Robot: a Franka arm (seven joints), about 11 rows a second.
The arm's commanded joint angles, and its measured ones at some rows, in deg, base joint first. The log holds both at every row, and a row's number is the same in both.
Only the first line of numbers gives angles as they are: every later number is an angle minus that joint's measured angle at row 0.
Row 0, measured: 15.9, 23.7, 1.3, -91.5, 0.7, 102.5, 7.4
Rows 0 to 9, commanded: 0.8, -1.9, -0.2, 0.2, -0.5, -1.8, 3.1; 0.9, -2.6, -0.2, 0.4, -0.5, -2.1, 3.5; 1.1, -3.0, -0.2, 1.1, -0.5, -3.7, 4.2; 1.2, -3.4, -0.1, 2.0, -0.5, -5.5, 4.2; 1.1, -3.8, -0.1, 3.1, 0.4, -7.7, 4.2; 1.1, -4.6, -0.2, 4.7, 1.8, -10.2, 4.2; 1.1, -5.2, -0.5, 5.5, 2.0, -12.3, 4.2; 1.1, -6.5, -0.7, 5.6, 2.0, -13.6, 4.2; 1.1, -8.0, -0.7, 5.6, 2.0, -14.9, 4.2; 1.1, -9.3, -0.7, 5.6, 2.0, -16.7, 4.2
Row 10, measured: 0.9, -5.9, -0.3, 5.7, 0.7, -12.6, 3.1
